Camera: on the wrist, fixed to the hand. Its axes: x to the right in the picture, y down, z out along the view.
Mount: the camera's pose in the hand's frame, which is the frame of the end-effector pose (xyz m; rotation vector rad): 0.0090 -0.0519 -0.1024 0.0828 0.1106 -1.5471
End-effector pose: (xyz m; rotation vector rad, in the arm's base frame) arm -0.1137 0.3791 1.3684 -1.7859 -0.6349 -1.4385
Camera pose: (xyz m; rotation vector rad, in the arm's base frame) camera -0.2123 0.3281 1.3991 0.8399 1.9809 2.0404
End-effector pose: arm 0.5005 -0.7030 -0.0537 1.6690 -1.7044 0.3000
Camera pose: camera 0.5836 -0.6534 0.0087 2.4154 0.0070 -0.2893
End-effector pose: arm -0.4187 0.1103 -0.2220 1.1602 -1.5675 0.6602
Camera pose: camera -0.3296 0.1750 -0.1882 1.8876 -0.2162 -0.2700
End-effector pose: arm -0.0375 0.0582 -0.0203 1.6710 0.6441 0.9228
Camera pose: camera -0.1159 0.1353 -0.0545 0.7201 1.6691 -0.1656
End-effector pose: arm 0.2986 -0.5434 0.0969 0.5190 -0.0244 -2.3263
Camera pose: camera 0.2965 -0.4982 -0.0090 -0.5372 -0.3045 2.2885
